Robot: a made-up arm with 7 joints. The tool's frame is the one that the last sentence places. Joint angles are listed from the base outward.
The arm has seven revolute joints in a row. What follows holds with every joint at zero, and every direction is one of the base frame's.
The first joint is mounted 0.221 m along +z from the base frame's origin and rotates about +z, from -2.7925 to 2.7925 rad.
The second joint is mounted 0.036 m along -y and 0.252 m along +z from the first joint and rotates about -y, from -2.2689 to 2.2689 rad.
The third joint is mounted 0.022 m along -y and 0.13 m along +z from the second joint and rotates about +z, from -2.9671 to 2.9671 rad.
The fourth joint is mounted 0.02 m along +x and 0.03 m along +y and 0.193 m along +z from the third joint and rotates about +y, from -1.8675 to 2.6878 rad.
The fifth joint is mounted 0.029 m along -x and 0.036 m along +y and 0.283 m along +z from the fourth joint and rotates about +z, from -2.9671 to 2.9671 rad.
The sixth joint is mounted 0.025 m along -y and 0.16 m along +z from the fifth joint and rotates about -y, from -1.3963 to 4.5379 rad.
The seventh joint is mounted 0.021 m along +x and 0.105 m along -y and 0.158 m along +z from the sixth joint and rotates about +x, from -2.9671 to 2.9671 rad.
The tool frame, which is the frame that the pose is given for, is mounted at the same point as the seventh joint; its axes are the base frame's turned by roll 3.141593, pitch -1.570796 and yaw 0 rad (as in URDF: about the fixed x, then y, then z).
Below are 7 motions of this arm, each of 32 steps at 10 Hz.
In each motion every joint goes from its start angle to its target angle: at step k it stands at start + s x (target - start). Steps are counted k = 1, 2, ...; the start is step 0. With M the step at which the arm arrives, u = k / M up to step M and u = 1 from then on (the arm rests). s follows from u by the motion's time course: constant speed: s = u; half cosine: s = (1 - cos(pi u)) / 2; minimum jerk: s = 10 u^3 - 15 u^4 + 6 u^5.
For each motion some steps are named. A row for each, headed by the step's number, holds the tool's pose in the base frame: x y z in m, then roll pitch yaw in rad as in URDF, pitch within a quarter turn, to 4 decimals.
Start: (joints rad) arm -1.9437 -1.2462 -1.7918 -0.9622 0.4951 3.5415 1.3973
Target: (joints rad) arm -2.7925 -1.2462 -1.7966 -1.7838 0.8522 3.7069 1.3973
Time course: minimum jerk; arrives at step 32
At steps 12, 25, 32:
12: -0.1515 -0.4966 0.6032 0.7138 -1.2768 -2.9064
25: -0.2748 -0.3597 0.5110 0.3163 -0.9534 -2.5402
32: -0.2823 -0.3401 0.5000 0.3062 -0.9089 -2.5358

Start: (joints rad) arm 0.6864 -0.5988 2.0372 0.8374 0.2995 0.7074 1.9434
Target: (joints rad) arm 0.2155 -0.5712 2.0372 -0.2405 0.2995 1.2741 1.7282
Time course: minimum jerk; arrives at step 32
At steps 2, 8, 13, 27, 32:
2: 0.0549 0.4779 1.1633 -1.0402 0.9962 1.7935
8: 0.1438 0.4591 1.1808 -0.8500 0.9127 1.8045
13: 0.3288 0.3754 1.1930 -0.5041 0.7222 1.7338
27: 0.6174 -0.0625 1.0432 0.3455 0.2958 1.2134
32: 0.6195 -0.0846 1.0311 0.3859 0.2832 1.1840

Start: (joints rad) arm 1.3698 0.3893 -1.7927 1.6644 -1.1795 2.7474 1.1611
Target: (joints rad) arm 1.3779 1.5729 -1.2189 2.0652 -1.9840 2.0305 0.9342
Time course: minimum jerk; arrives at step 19
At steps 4, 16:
4: 0.3766 -0.2549 0.9056 -0.2643 -0.9519 -2.2754
16: 0.3119 -0.2771 0.8538 -0.2594 -0.8795 -2.1605

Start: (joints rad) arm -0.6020 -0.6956 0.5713 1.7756 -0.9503 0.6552 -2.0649
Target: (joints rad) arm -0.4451 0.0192 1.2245 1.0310 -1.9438 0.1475 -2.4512
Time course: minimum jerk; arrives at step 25
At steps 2, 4, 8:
2: 0.7023 -0.0833 0.4525 -2.8510 0.2232 2.6108
4: 0.7090 -0.0718 0.4789 -2.8383 0.2652 2.6478
8: 0.7235 0.0015 0.6358 -2.7152 0.5057 2.8659

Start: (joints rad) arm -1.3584 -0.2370 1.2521 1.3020 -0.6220 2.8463 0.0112
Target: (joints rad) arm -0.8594 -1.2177 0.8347 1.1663 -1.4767 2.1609 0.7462
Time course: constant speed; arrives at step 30
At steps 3, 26, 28, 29, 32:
3: 0.2551 -0.2018 0.9875 0.3772 -0.2163 2.9162
26: 0.5638 -0.2990 0.7261 -0.4612 -1.2960 -2.3772
28: 0.5919 -0.2860 0.6847 -0.8703 -1.3423 -1.9576
29: 0.6051 -0.2780 0.6630 -1.1174 -1.3486 -1.7054
32: 0.6177 -0.2691 0.6407 -1.3637 -1.3418 -1.4542

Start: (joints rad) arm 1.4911 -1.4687 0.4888 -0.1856 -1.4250 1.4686 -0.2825
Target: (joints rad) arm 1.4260 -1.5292 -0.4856 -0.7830 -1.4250 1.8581 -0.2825
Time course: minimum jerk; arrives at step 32
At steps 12, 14, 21, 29, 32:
12: -0.0080 0.6681 0.8767 1.1406 -0.0937 3.0095
14: -0.0400 0.6459 0.8751 1.0674 0.0279 3.0213
21: -0.1683 0.5667 0.8212 0.8460 0.4962 3.0587
29: -0.2350 0.5220 0.7574 0.7489 0.7749 3.0854
32: -0.2370 0.5205 0.7550 0.7461 0.7842 3.0865

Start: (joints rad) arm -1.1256 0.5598 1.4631 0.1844 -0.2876 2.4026 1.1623
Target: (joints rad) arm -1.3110 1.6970 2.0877 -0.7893 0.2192 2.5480 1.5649
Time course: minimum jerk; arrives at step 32
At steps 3, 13, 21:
3: -0.2982 0.2559 1.0624 1.0052 -0.2375 -1.8404
13: -0.3953 0.3459 0.9033 1.1701 -0.6685 -1.3996
21: -0.4114 0.4014 0.7062 0.3011 -1.0824 -0.0375

